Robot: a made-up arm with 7 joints.
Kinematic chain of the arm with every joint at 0, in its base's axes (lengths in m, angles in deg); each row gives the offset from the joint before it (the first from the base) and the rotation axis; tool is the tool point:
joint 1: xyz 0 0 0 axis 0 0.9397 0.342
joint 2: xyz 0 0 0 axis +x
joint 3: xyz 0 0 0 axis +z
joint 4: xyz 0.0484 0 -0.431 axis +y
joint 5: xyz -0.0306 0 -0.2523 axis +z
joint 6: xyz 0 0 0 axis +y
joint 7: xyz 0 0 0 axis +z
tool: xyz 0 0 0
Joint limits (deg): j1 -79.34..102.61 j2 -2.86..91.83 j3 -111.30..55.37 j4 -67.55..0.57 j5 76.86..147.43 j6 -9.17..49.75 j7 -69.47..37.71
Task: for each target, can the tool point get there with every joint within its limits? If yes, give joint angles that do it. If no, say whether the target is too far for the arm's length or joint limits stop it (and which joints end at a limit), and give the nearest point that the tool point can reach.
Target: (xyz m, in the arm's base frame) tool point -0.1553 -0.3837 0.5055
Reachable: no: joint limits stop it (at a limit: joint 1, joint 3, joint 4) | nearest point -0.4751 -0.3868 0.0793 | short by 0.533 m
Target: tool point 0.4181 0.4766 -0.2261
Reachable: yes | joints -29.55 53.18 5.93 -37.96 98.43 -1.26 -60.28
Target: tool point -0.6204 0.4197 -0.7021
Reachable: no: too far | nearest point -0.4157 0.2812 -0.4704 | short by 0.339 m
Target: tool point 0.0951 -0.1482 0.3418
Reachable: no: joint limits stop it (at a limit: joint 1, joint 2, joint 4) | nearest point 0.5501 -0.2680 0.0844 | short by 0.536 m
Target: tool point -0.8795 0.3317 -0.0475
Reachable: no: too far | nearest point -0.6428 0.2424 -0.0347 | short by 0.253 m
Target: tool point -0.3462 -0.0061 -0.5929
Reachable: yes | joints 37.01 9.92 -57.71 -20.48 100.32 33.77 21.29
